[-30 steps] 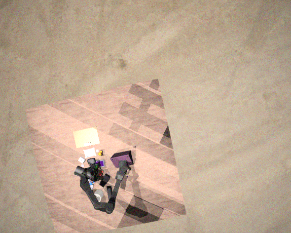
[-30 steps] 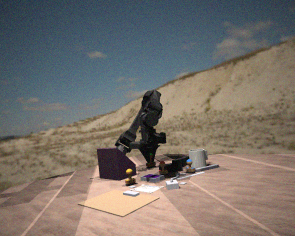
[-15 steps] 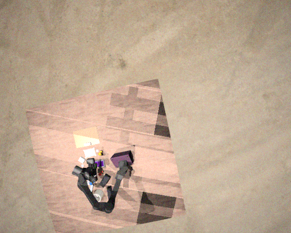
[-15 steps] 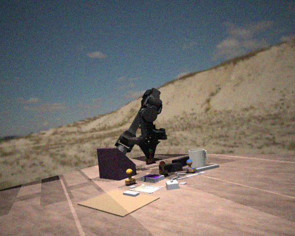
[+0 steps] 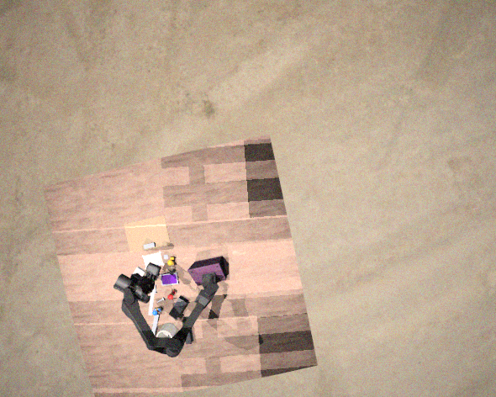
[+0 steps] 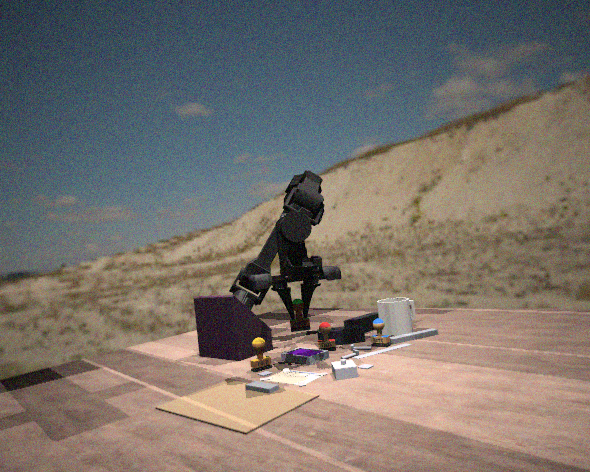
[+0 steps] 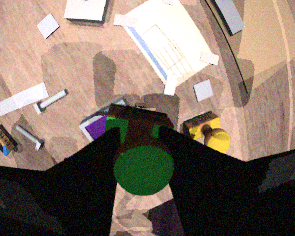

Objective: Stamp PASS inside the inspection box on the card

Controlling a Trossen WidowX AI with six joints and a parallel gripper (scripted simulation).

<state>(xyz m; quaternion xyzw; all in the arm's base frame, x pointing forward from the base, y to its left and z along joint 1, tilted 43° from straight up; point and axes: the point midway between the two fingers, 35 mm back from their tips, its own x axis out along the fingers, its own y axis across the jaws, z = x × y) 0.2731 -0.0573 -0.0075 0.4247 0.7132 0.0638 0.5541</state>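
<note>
The cream card lies 100 mm below my gripper tip, 70 mm to the right of it and 30 mm ahead of it. From my gripper tip the other things lie so: green-knobbed PASS stamp: right at my gripper tip; yellow-knobbed stamp: 80 mm below, 80 mm behind, 50 mm to the right; purple ink pad: 90 mm below, 40 mm to the left, 40 mm behind.
</note>
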